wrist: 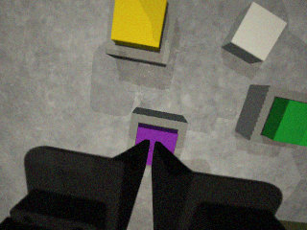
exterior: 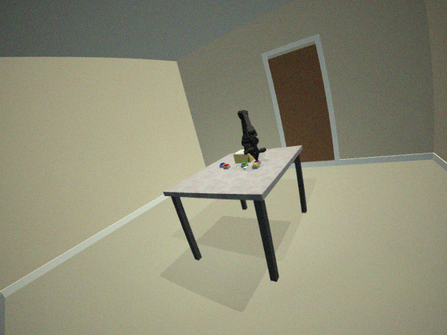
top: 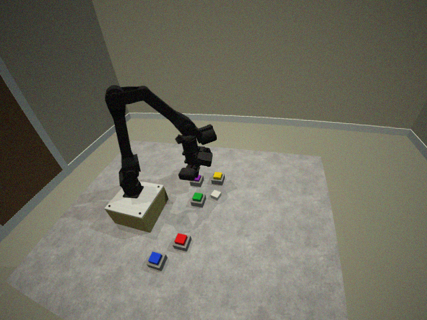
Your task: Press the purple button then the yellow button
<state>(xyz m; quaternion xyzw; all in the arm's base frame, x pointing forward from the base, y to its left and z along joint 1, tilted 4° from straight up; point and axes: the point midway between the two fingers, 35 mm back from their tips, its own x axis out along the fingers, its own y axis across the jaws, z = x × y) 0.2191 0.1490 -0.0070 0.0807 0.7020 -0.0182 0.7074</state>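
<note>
Right now my gripper tip is 10 mm above the purple button. From my gripper tip the other things lie so: white block: 90 mm ahead, 80 mm to the right, 20 mm below; then green button: 110 mm to the right, 20 mm ahead; then yellow button: 90 mm ahead, 10 mm to the left.
</note>
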